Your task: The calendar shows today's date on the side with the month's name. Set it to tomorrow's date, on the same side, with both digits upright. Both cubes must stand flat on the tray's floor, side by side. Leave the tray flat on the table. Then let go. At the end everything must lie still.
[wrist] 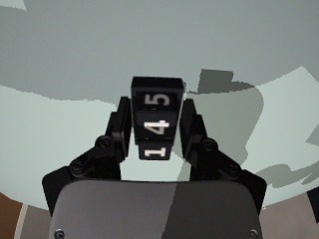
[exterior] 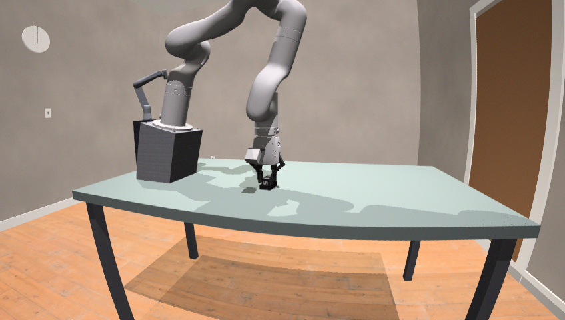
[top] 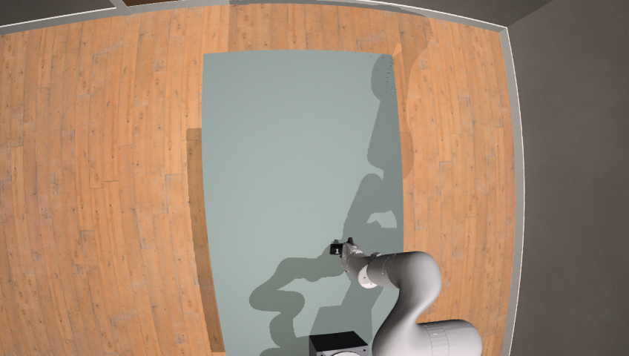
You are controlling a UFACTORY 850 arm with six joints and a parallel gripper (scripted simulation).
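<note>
The black cube lies 2 cm below my hand. Round my hand: black tray (2 cm to the left, 3 cm below).
</note>
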